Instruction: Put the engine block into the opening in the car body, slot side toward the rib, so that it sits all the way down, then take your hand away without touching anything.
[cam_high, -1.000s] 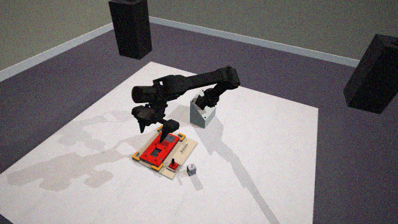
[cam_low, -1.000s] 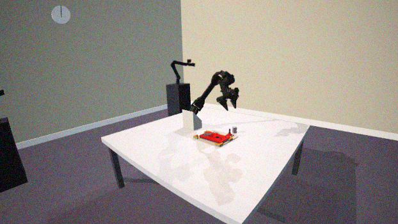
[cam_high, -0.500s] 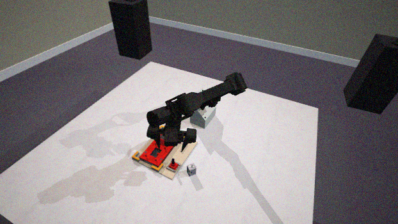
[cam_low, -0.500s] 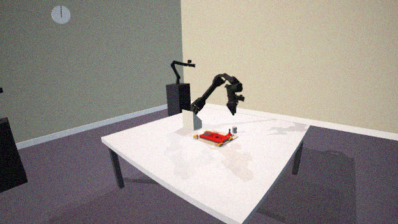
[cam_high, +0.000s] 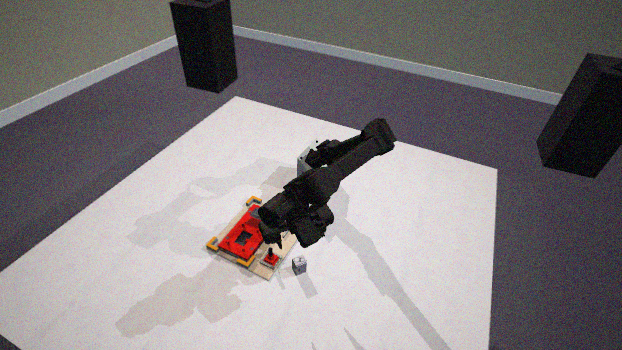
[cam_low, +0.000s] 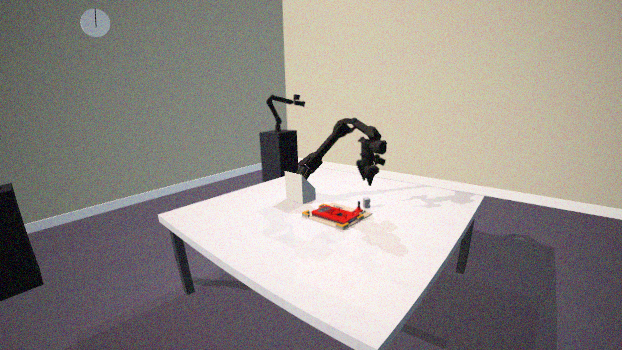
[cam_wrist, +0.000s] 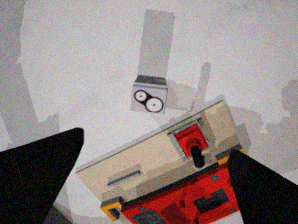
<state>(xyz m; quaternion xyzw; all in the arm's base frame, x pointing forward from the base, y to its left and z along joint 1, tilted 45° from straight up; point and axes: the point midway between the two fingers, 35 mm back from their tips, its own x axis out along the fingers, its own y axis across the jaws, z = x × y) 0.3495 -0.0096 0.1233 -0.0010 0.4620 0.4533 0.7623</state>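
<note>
Now: the engine block 11 cm below my gripper tip and 1 cm to the left of it.
</note>
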